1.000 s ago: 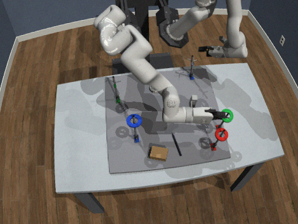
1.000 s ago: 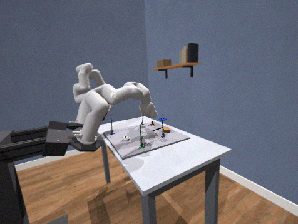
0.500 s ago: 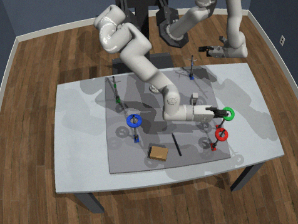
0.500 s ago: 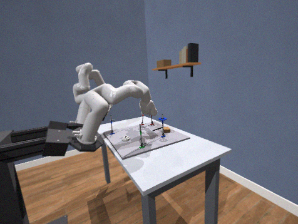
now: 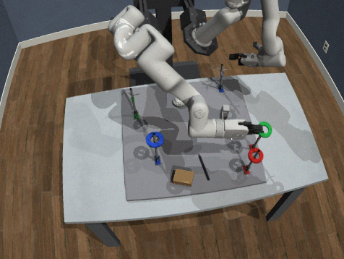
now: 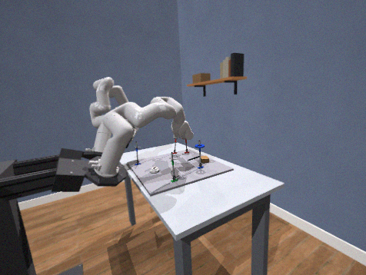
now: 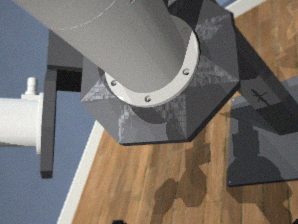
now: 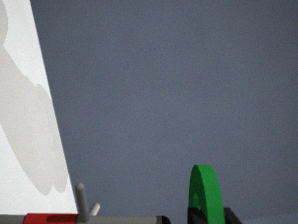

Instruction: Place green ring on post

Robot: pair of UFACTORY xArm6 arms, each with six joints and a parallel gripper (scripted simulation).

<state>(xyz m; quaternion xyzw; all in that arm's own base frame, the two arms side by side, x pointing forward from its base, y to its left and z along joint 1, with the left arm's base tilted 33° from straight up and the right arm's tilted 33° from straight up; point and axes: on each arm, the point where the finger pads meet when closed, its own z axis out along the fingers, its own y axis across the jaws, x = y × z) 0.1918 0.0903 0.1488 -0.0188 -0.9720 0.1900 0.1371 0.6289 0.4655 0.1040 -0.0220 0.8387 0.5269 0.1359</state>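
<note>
Now: right hand 80 mm short of the red ring, 80 mm above it and 10 mm to the left of it. Also, from my right hand: black pen: 220 mm to the right, 210 mm below, 10 mm behind; grey mat: 250 mm to the right, 220 mm below, 170 mm behind; green ring: 30 mm to the left.
</note>
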